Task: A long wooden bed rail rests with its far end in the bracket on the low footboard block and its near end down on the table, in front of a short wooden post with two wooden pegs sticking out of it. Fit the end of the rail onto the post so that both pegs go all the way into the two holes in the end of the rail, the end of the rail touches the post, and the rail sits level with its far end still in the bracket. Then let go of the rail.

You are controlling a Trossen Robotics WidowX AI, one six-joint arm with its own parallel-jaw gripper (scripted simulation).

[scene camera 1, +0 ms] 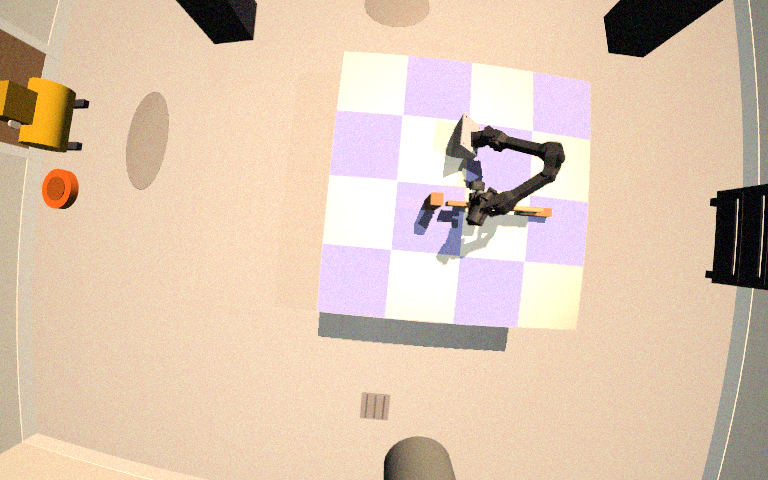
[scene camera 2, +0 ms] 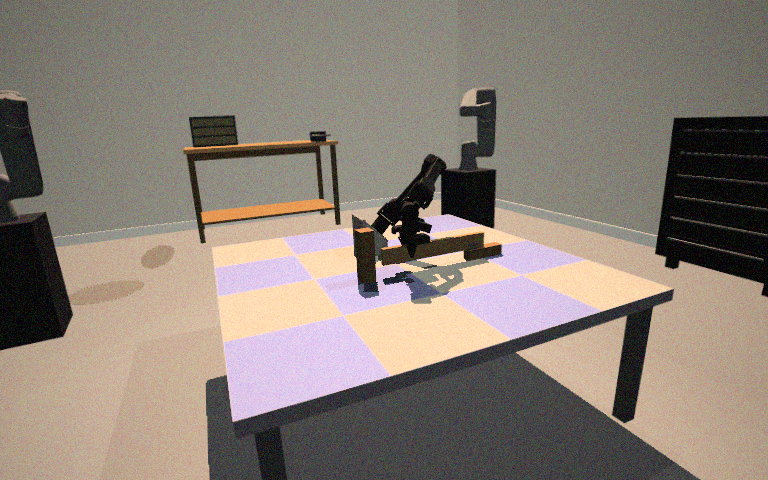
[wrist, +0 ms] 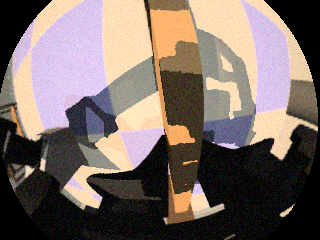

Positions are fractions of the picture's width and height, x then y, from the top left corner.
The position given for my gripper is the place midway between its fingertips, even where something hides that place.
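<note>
There is a wooden rail (scene camera 2: 0.51,0.53) that I can see, and along with it I see my own gripper (wrist: 0.54,0.57).
</note>
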